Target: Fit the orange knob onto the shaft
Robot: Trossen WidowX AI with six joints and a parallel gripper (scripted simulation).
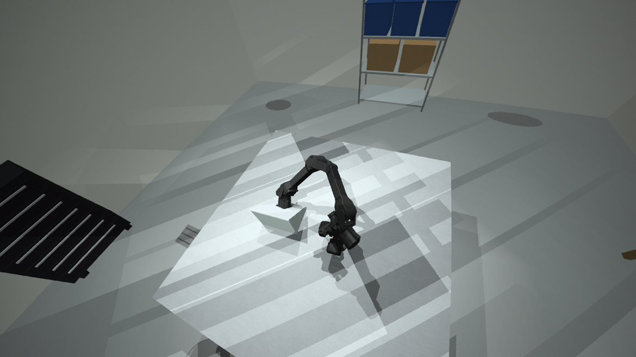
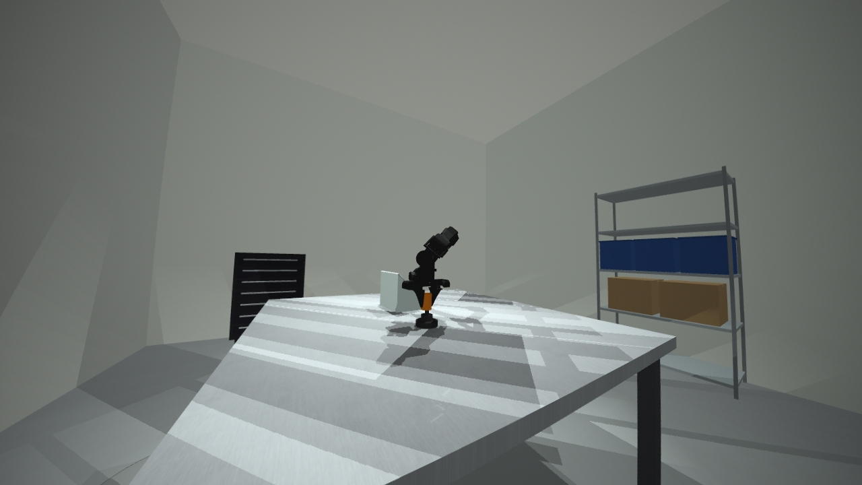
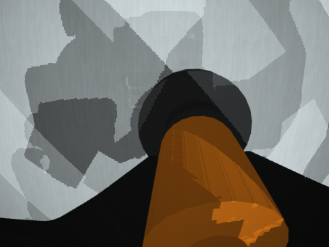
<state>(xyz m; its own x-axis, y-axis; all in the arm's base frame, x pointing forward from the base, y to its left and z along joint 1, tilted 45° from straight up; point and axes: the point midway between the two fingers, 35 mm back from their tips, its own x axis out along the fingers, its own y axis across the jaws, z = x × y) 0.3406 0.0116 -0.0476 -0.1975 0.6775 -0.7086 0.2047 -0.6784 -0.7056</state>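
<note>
Right now my gripper tip is 2 cm below the orange knob. Also, from my gripper tip: dark round pedestal: 4 cm below.
</note>
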